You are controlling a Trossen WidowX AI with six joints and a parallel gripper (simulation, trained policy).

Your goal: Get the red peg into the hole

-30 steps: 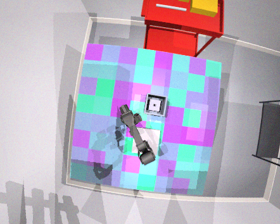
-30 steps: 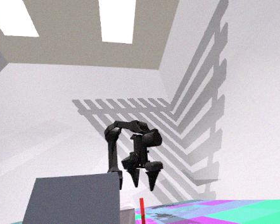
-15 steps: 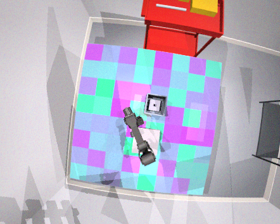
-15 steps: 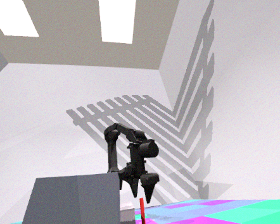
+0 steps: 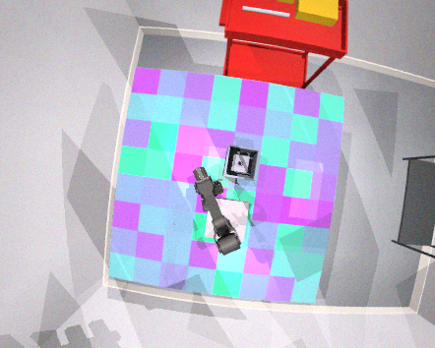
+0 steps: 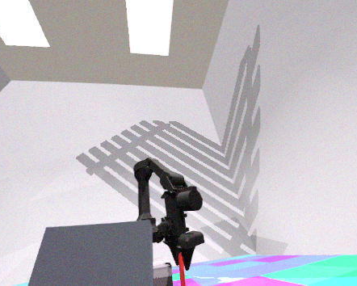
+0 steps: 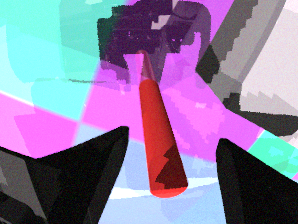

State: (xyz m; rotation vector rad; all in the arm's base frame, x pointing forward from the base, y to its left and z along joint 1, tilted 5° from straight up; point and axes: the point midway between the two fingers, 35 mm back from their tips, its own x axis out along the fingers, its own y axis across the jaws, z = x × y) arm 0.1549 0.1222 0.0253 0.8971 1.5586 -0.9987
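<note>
Now: the red peg 1 cm ahead of my gripper tip. From my gripper tip the other things lie so: bottom plate: 20 cm ahead, 16 cm to the right.
</note>
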